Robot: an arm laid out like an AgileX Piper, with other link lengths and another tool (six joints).
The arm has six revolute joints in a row. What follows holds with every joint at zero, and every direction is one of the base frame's.
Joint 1 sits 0.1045 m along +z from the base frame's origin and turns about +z.
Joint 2 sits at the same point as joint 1 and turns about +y.
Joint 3 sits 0.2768 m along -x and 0.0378 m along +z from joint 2 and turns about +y.
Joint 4 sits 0.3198 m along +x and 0.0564 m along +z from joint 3 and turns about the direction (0.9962, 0, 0.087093).
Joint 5 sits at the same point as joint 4 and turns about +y.
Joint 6 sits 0.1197 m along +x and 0.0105 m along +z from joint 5 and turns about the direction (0.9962, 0, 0.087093).
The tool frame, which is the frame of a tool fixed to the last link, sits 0.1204 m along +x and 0.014 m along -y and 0.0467 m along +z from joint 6; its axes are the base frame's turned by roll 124.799, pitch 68.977 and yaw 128.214 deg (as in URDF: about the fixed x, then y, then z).
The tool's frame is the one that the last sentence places.
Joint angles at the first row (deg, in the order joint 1, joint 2, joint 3, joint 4, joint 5, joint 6):
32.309 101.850 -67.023 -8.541 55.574 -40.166
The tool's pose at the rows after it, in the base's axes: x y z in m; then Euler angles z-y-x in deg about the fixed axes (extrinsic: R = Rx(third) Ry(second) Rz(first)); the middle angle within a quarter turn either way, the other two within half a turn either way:
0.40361 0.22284 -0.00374 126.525 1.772 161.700
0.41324 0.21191 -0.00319 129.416 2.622 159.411
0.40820 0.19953 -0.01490 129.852 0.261 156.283
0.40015 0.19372 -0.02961 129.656 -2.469 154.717
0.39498 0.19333 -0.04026 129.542 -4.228 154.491
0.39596 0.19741 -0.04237 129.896 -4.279 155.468
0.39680 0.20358 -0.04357 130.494 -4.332 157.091
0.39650 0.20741 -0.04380 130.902 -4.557 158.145
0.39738 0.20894 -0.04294 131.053 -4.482 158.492
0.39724 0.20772 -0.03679 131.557 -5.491 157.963
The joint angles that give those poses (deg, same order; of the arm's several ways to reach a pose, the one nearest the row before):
32.407 101.997 -67.248 -12.237 52.659 -33.639
32.407 102.593 -67.733 -16.090 53.098 -29.248
32.407 104.150 -68.019 -17.632 55.666 -27.762
32.406 105.892 -68.019 -17.321 57.102 -27.325
32.406 107.185 -68.020 -16.444 57.349 -27.215
32.407 107.517 -68.111 -15.698 56.506 -27.097
32.407 107.655 -68.110 -14.415 55.340 -27.004
32.406 107.655 -68.112 -13.418 54.822 -27.006
32.406 107.655 -68.269 -13.177 54.691 -27.005
32.407 107.656 -69.637 -12.916 57.107 -26.757

